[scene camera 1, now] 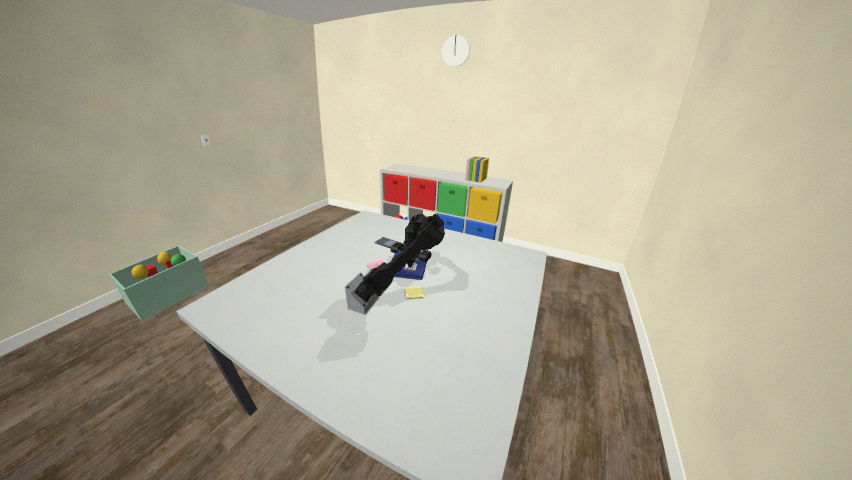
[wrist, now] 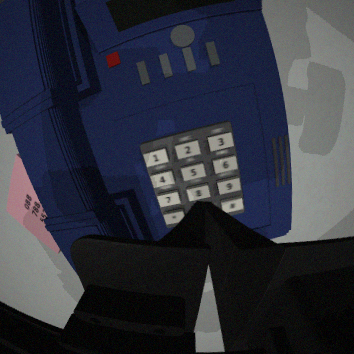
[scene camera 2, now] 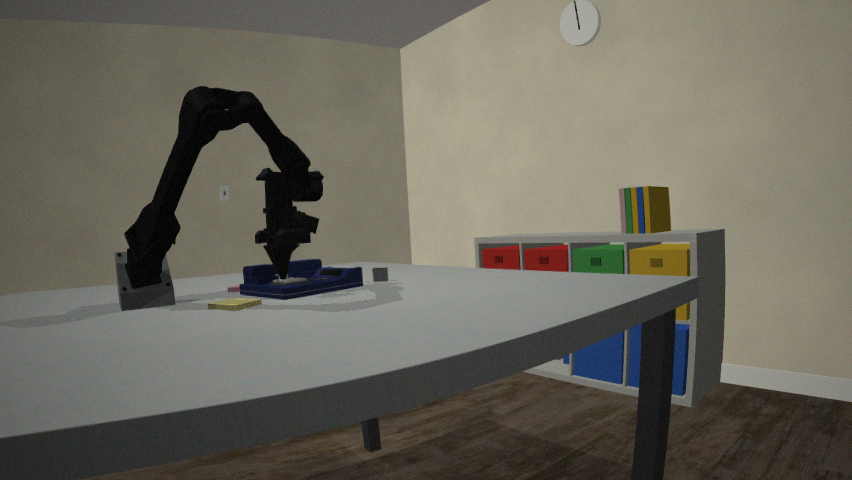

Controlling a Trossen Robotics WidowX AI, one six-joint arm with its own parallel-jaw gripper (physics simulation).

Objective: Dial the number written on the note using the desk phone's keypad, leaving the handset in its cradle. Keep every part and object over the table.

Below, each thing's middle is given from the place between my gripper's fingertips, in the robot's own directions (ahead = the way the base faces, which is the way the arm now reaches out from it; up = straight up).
The keypad [wrist: 200, 133] is 20 mm ahead of my hand and 10 mm below it. Also, from my hand: blue desk phone [scene camera 2: 328, 279]: 60 mm ahead, 30 mm to the left, 10 mm below; then handset [scene camera 2: 266, 270]: 80 mm to the left, 50 mm ahead, 10 mm above.
